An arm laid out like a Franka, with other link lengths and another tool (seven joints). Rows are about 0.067 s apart.
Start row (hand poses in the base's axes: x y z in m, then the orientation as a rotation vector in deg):
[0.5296, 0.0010, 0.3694, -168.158, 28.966, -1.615]
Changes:
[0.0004, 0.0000, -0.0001, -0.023, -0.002, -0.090]
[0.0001, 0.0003, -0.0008, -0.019, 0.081, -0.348]
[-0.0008, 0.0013, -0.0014, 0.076, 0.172, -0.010]
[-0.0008, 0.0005, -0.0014, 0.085, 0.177, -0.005]
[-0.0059, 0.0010, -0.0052, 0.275, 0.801, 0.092]
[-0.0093, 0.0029, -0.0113, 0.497, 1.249, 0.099]
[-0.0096, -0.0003, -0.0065, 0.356, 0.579, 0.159]
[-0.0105, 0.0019, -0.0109, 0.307, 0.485, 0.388]
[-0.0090, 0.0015, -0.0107, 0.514, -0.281, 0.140]
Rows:
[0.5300, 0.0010, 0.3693, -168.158, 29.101, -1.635]
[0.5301, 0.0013, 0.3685, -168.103, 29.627, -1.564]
[0.5293, 0.0026, 0.3671, -168.054, 29.657, -1.293]
[0.5285, 0.0031, 0.3657, -167.998, 29.679, -1.012]
[0.5226, 0.0041, 0.3605, -167.877, 29.624, 0.245]
[0.5133, 0.0070, 0.3492, -167.593, 29.589, 2.212]
[0.5037, 0.0067, 0.3427, -167.362, 29.385, 3.167]
[0.4932, 0.0086, 0.3318, -167.224, 28.841, 4.000]
[0.4842, 0.0101, 0.3211, -166.730, 28.501, 3.727]

